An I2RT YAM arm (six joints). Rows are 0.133 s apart.
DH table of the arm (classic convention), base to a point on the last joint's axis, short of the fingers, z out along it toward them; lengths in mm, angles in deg. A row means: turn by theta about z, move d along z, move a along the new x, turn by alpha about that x. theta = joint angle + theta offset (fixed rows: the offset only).
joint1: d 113.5  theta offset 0  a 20  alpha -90
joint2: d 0  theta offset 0  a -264  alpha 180
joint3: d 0  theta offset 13.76  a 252.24  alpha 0
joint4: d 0  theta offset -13.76  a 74  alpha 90
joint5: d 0  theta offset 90  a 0  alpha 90
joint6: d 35.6  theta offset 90  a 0  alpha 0
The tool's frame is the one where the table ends.
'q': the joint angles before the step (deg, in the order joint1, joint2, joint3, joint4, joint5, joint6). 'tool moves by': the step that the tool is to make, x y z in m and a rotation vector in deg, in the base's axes. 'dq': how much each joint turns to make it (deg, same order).
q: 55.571 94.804 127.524 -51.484 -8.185 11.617
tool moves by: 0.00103 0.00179 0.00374 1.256 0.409 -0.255
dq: 0.022 0.876 1.662 0.175 -0.066 1.092
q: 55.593 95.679 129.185 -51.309 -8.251 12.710
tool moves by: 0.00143 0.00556 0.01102 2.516 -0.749 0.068
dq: 0.349 2.820 5.510 -0.067 0.043 0.852
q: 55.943 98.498 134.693 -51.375 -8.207 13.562
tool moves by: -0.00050 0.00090 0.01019 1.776 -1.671 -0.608
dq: 0.262 1.814 4.414 -0.218 0.940 -0.175
